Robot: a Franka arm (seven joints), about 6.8 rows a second.
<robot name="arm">
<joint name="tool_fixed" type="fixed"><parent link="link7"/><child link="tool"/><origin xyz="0 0 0.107" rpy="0 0 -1.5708"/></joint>
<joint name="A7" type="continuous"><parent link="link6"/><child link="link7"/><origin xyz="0 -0.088 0" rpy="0 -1.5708 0"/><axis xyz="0 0 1"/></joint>
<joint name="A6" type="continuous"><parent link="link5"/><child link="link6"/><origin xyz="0 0 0" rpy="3.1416 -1.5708 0"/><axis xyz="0 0 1"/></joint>
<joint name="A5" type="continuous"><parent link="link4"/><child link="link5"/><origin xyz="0.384 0.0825 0" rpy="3.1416 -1.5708 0"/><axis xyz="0 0 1"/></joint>
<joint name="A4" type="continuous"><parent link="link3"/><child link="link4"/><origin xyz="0 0.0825 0" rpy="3.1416 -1.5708 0"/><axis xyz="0 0 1"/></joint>
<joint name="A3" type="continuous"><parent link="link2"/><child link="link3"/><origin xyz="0 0.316 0" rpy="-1.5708 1.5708 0"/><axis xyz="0 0 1"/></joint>
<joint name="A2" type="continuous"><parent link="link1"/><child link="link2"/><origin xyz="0 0 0" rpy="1.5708 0 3.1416"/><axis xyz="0 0 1"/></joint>
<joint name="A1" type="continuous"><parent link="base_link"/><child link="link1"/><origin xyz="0 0 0.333" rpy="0 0 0"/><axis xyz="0 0 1"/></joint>
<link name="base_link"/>
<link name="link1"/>
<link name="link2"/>
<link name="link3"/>
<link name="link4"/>
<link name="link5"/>
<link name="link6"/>
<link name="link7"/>
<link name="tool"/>
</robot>
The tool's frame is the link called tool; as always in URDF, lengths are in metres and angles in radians. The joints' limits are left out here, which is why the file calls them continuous.
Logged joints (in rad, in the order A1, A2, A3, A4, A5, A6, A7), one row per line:
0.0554, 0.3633, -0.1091, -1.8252, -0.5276, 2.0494, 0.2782
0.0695, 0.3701, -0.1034, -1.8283, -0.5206, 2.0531, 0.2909
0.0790, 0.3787, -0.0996, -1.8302, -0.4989, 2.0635, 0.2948
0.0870, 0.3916, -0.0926, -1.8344, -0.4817, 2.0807, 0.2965
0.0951, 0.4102, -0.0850, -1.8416, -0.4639, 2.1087, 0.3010
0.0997, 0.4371, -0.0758, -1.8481, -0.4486, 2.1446, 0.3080
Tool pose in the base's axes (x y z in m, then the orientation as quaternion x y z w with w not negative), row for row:
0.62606, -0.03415, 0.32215, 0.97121, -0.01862, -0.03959, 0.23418
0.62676, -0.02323, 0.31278, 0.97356, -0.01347, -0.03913, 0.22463
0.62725, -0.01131, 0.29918, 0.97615, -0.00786, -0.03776, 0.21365
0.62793, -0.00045, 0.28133, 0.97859, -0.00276, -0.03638, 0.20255
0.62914, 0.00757, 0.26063, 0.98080, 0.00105, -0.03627, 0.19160
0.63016, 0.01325, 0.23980, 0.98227, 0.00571, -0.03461, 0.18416
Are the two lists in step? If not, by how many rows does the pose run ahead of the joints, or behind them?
The pose runs 2 rows ahead of the joints: the pose in row i belongs to the joints in row i + 2.
